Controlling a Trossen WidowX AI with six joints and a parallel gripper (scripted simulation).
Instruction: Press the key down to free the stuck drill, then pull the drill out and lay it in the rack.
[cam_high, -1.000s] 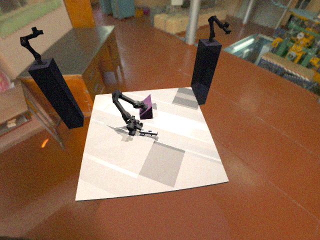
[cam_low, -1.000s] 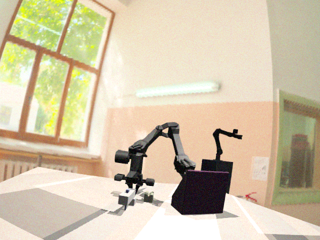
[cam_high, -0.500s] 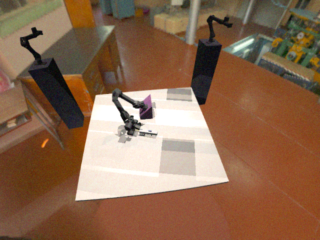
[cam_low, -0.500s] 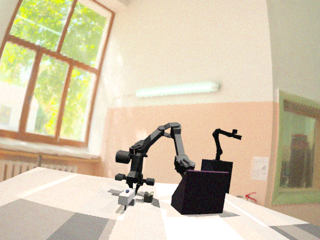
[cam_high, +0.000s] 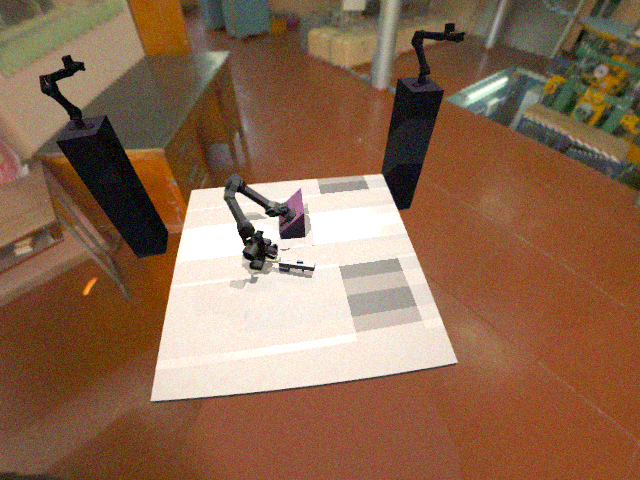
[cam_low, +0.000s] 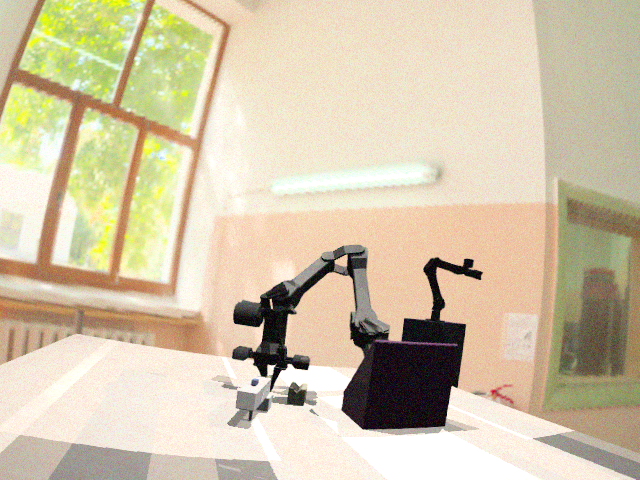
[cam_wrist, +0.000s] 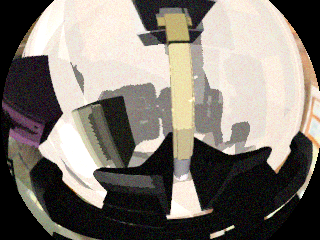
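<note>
My gripper tip is now 4 cm to the right of the pale yellow drill, 4 cm below it and 2 cm short of it. Also, from my gripper tip: blue key (19 cm to the left, 8 cm ahead, 4 cm above); olive rack (6 cm behind, 4 cm to the left, 1 cm above).
</note>
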